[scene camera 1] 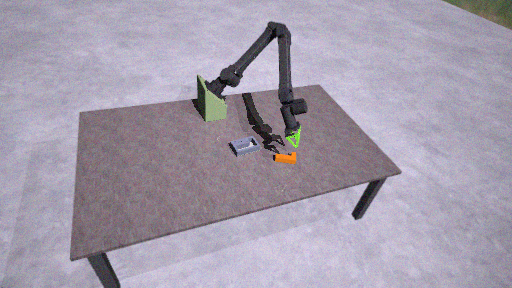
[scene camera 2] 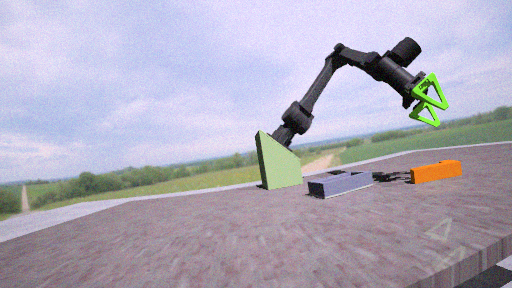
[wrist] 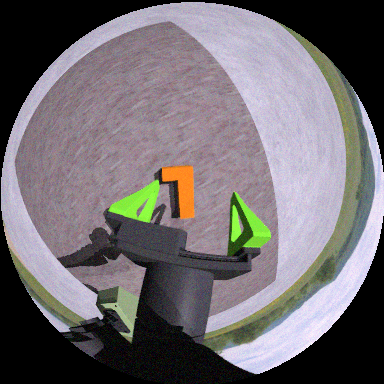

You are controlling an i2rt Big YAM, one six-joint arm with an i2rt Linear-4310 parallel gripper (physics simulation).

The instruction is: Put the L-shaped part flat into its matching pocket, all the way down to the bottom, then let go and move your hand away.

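Places are measured from the arm's base along level axes (x up, y ahead, z left), in metres.
Pixels of known places: gripper, fingertip midpoint: [scene camera 1: 297,143] [scene camera 2: 442,117] [wrist: 194,188]; arm's base, origin of the base link: [scene camera 1: 212,90] [scene camera 2: 276,146] [wrist: 116,320].
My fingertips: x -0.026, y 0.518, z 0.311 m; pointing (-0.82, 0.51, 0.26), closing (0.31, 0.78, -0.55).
Note:
For each thing: its top centre in the pictures, then the offset to it from my fingertips. Level surfaces: height alone.
- orange L-shaped part, middle of its top: [wrist: 178,194] [scene camera 2: 431,164] [scene camera 1: 286,155] dx -0.100, dy -0.026, dz -0.033 m
- blue-grey tray with the pocket, middle of its top: [scene camera 2: 339,176] [scene camera 1: 245,143] dx -0.093, dy -0.158, dz -0.220 m
- brown table, its level: dx -0.130 m
The orange L-shaped part [scene camera 1: 286,159] [scene camera 2: 436,172] [wrist: 186,197] lies flat on the table, outside the pocket. In the wrist view its long leg points toward the hand and its short leg points left at the far end. The blue-grey tray with the pocket [scene camera 1: 248,150] [scene camera 2: 347,185] stands apart from the part, on the side toward the arm's base; it does not show in the wrist view. My gripper [scene camera 1: 296,145] [scene camera 2: 442,116] [wrist: 194,188] is open and empty, with its green fingers wide apart. It hangs well above the table, near and above the orange part.
The pale green wedge-shaped base mount [scene camera 1: 213,109] [scene camera 2: 280,165] [wrist: 126,302] stands at the table's back edge. The arm's dark shadow falls on the brown table [scene camera 1: 150,175] [scene camera 2: 200,240] [wrist: 100,100] between the tray and the orange part.

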